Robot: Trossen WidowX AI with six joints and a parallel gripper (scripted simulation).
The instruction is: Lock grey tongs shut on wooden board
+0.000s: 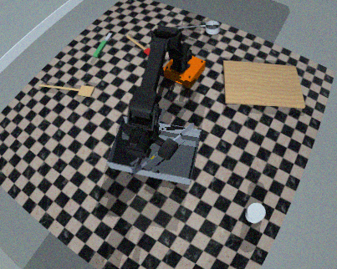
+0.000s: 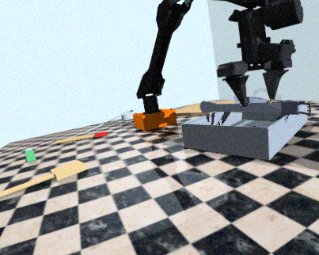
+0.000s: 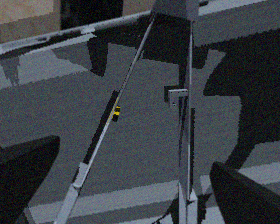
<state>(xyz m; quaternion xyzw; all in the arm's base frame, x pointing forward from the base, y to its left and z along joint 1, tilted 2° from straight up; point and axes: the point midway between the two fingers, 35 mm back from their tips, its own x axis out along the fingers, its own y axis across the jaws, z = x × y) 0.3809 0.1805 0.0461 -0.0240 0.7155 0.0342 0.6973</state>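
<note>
Right now my gripper tip is 5 cm above the grey roasting tin, 2 cm past it and 1 cm to the left of it. Round my gripper tip: yellow mark 2 cm to the left, 2 cm ahead; then tongs arm 4 cm to the right, 3 cm behind, 1 cm below; then white disc 41 cm to the left, 6 cm below, 5 cm behind.
</note>
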